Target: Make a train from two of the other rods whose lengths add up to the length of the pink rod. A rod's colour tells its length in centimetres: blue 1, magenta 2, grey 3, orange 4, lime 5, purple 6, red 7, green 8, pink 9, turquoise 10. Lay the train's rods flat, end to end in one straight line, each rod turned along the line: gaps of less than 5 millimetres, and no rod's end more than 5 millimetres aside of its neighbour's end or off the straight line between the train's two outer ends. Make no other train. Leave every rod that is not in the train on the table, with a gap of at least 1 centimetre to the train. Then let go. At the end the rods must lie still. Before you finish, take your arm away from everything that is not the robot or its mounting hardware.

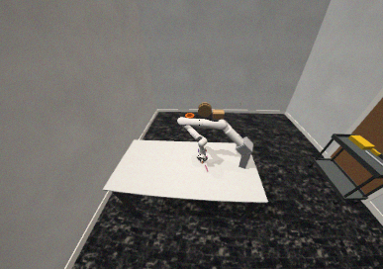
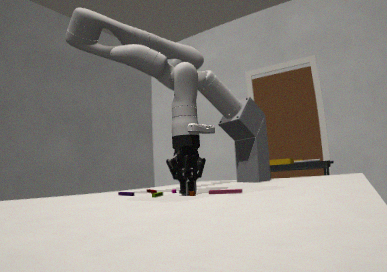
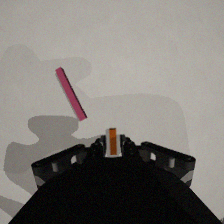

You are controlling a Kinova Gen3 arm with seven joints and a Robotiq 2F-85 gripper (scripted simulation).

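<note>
Now: hand 20 mm above the orange rod. Round my hand: pink rod: 10 mm behind, 100 mm to the left, 20 mm below; grey rod: 60 mm behind, 30 mm to the right, 20 mm below; lime rod: 90 mm to the right, 20 mm below.
</note>
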